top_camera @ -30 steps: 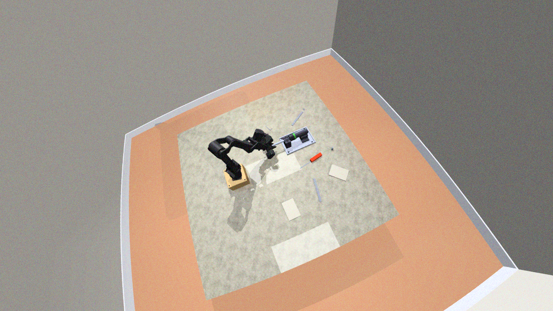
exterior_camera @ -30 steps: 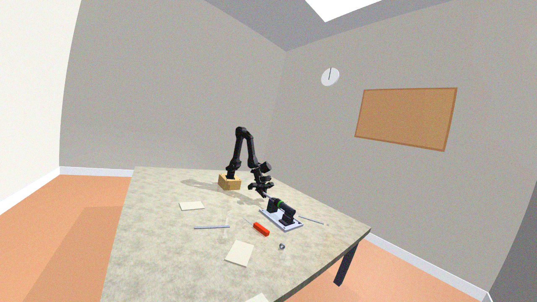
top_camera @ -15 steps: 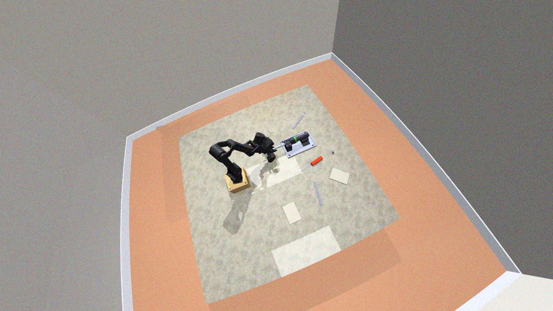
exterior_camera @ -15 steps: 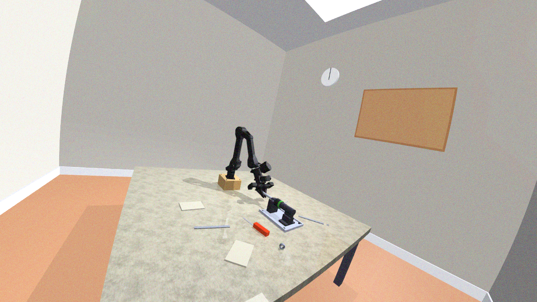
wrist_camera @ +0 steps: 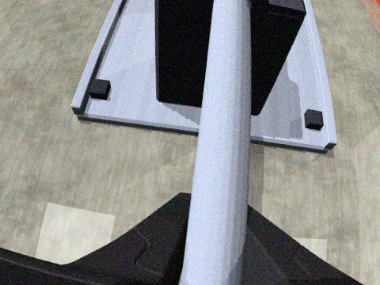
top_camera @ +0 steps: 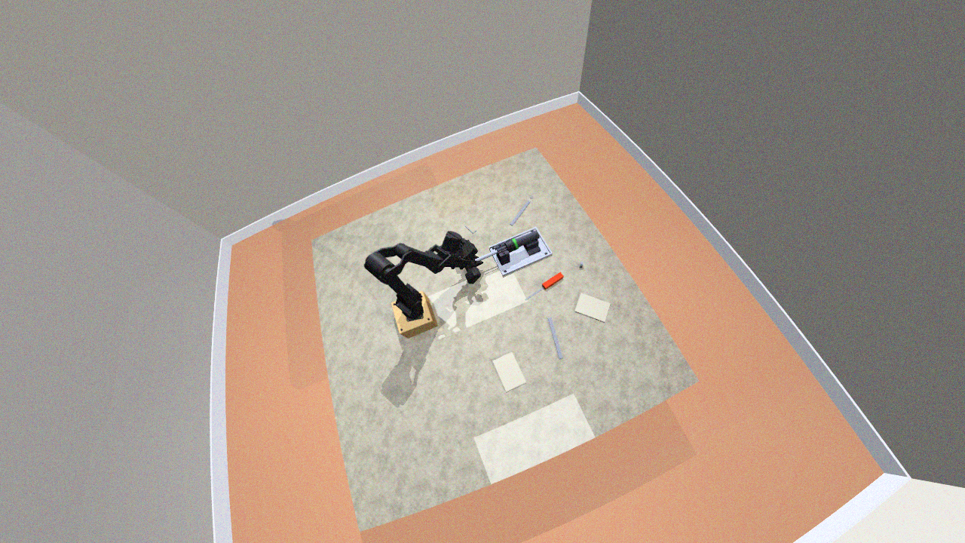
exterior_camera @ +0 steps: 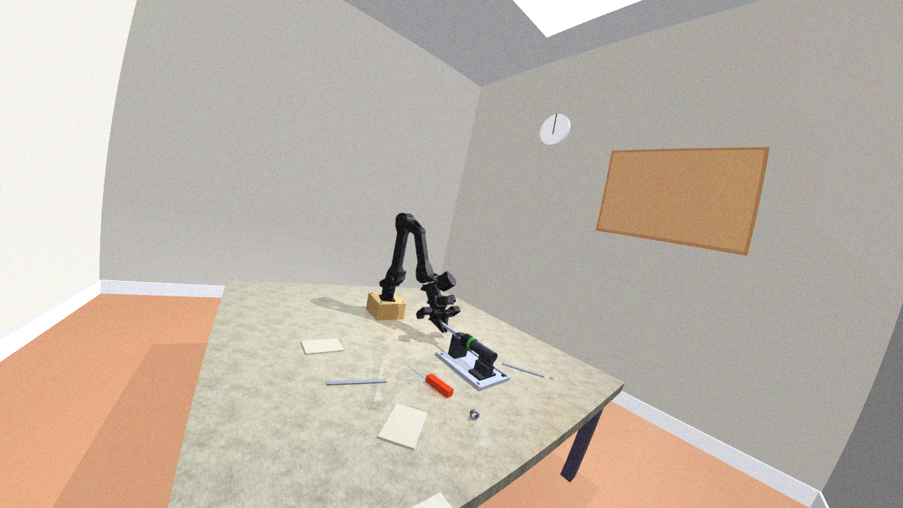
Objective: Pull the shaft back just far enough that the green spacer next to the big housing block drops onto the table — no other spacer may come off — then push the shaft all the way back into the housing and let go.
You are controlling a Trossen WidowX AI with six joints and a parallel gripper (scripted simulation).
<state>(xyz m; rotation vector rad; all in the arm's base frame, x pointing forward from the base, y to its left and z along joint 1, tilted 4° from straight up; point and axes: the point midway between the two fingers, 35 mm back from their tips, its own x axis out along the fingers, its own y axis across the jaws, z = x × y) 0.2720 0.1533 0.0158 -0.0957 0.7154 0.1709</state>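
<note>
My gripper tip is 60 mm short of the grey shaft, 10 mm to the right of it and 20 mm below it. Also, from my gripper tip: fixture (170 mm ahead, 30 mm to the left, 10 mm below); green spacer (150 mm ahead, 30 mm to the left, 20 mm above).
</note>
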